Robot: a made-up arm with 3 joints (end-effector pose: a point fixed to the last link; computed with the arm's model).
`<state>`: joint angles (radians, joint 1 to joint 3).
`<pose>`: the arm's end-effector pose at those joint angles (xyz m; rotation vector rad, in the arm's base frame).
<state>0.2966 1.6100 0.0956</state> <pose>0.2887 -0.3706 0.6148 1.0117 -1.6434 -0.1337</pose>
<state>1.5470 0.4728 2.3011</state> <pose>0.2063 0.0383 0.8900 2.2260 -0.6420 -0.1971</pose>
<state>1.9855 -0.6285 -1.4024</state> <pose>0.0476 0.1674 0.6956 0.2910 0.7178 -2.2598</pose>
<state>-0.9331 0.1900 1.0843</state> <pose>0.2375 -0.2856 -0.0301 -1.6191 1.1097 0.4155</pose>
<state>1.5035 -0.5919 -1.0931</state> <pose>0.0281 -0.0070 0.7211 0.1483 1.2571 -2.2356</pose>
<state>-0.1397 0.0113 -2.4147</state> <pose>0.2506 -0.2870 0.3547 -1.6618 -1.9488 0.4615</pose>
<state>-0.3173 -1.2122 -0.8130</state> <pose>0.1383 -0.2609 0.1181 0.4519 1.9755 -0.3531</pose>
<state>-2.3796 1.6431 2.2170</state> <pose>0.2854 0.5050 0.1156 -0.1210 -1.4639 1.1943</pose>
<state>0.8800 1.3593 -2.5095</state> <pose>0.2589 -0.2096 0.6364 -1.6341 -0.2187 1.6170</pose>
